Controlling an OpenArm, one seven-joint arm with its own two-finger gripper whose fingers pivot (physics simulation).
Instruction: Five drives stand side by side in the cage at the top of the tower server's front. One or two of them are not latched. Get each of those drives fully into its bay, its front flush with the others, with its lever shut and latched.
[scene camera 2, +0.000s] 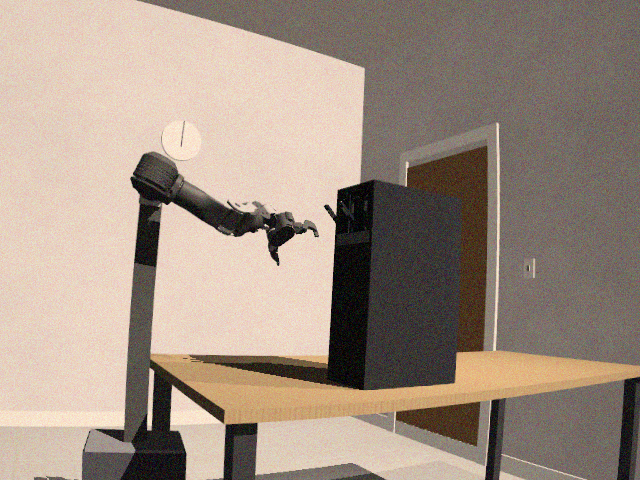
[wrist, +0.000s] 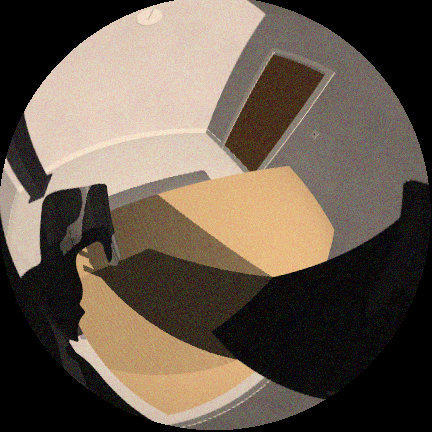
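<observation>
The black tower server (scene camera 2: 413, 289) (wrist: 310, 325) stands upright on the table. In the scene view, its drive cage (scene camera 2: 354, 235) is at the top of the front, in deep shadow. One lever (scene camera 2: 329, 212) sticks out from the cage's far side, tilted up and outward. A second lever (scene camera 2: 346, 208) also looks tilted out, nearer the middle. The single drives and how far each sits in are too dark to tell. My gripper (scene camera 2: 297, 249) (wrist: 216, 245) is open and empty, in the air in front of the tower, a little below the levers and apart from them.
The wooden table (scene camera 2: 279, 403) (wrist: 250, 215) carries the tower, whose shadow falls across its top. The arm's post (scene camera 2: 142, 310) stands at the table's left end. A brown door (scene camera 2: 473, 289) (wrist: 275, 110) and a round clock (scene camera 2: 180, 140) (wrist: 150, 17) are in the background.
</observation>
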